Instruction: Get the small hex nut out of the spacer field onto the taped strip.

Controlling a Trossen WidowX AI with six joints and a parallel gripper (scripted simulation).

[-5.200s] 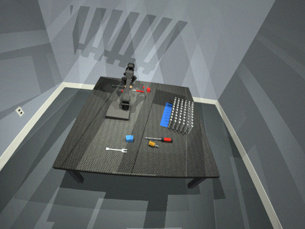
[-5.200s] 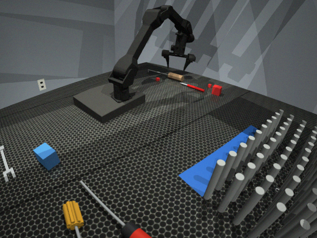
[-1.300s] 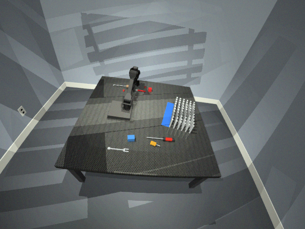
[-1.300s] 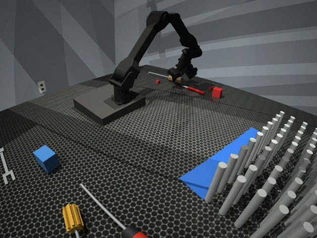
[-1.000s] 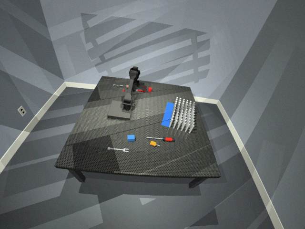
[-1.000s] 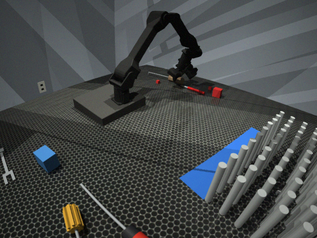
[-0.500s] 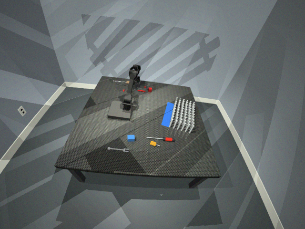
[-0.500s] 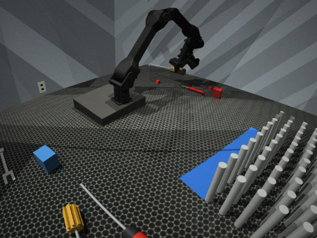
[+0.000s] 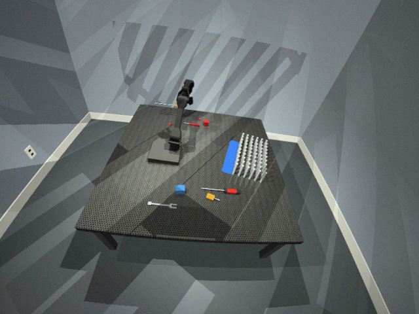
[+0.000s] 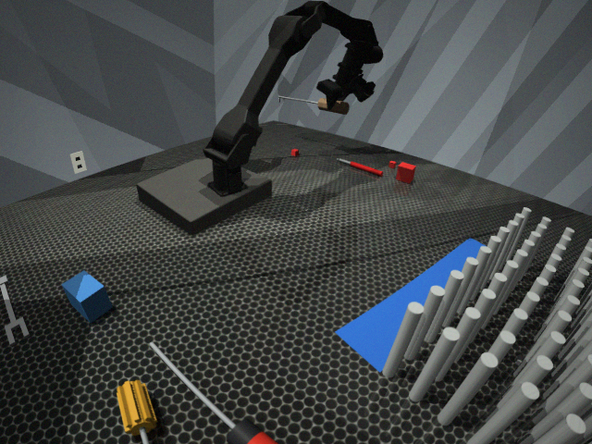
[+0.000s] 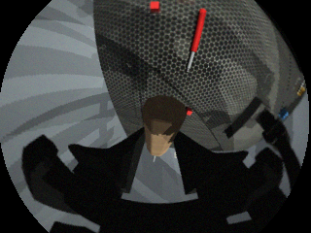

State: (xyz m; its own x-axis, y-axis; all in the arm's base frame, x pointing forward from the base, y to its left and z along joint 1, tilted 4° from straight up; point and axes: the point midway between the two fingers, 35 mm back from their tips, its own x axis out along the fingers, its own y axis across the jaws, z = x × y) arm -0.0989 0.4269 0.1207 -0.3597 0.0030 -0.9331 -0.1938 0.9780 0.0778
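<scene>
Right now the blue taped strip is 55 cm ahead of my gripper tip, 31 cm to the right of it and 15 cm below it. Round my gripper tip: red-handled tool (12 cm ahead, 3 cm to the right, 14 cm below); then hex nut (70 cm ahead, 37 cm to the right, 14 cm below); then blue cube (25 cm ahead, 76 cm to the right, 13 cm below).
</scene>
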